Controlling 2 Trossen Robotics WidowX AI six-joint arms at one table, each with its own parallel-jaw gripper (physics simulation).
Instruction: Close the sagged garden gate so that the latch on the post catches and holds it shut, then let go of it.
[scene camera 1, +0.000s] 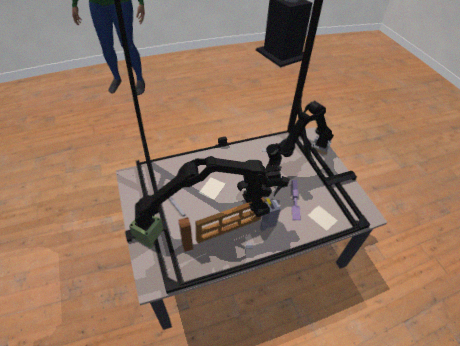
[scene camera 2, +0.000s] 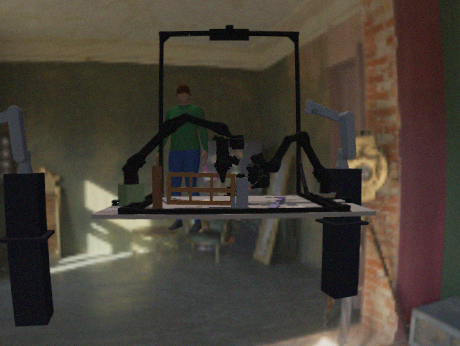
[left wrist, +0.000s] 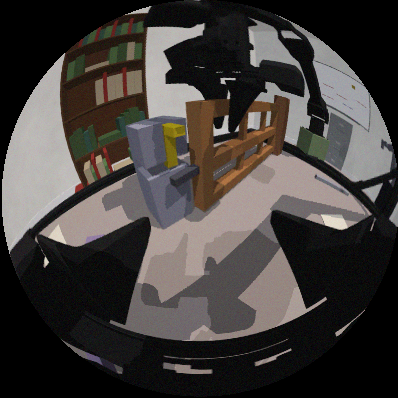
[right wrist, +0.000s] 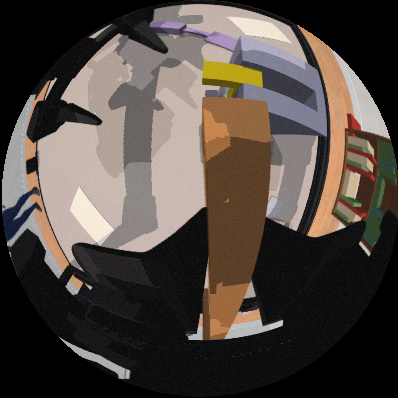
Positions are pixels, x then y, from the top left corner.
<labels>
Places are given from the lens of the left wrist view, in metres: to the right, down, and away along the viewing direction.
my left gripper (left wrist: 212, 220): 0.01, 0.01, 0.10
my right gripper (left wrist: 224, 129): 0.03, -0.09, 0.17
wooden gate (left wrist: 204, 158): 0.01, -0.04, 0.16
</labels>
